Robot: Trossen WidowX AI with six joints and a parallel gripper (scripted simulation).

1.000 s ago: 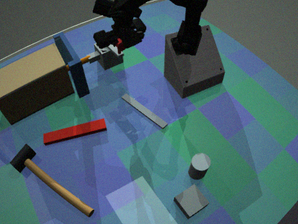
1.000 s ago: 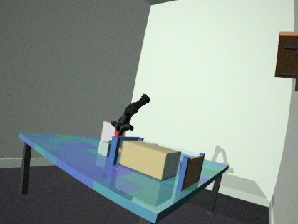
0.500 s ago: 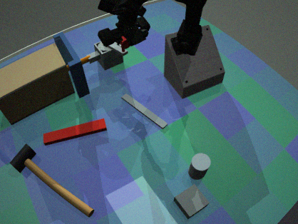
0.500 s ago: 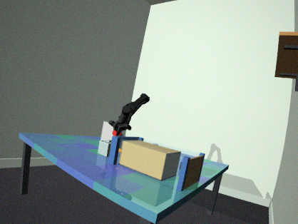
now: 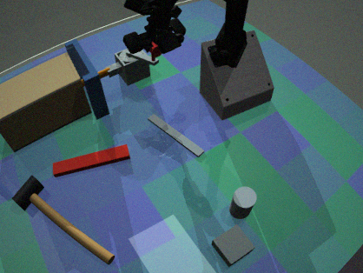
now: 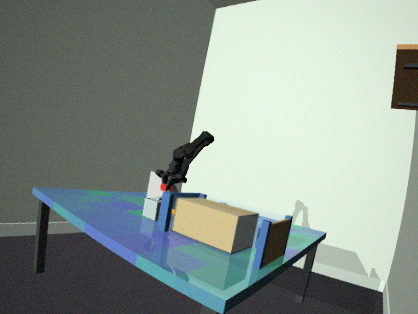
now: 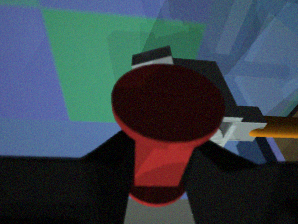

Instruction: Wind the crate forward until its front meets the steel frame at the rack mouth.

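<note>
Right now my gripper tip is 2 cm short of the crank handle, 2 cm to the left of it and 3 cm above it. Also, from my gripper tip: grey flat bar 4 cm ahead, 24 cm to the left, 13 cm below; red knob 2 cm to the left; grey winch 3 cm ahead, 8 cm to the right, 10 cm below.
</note>
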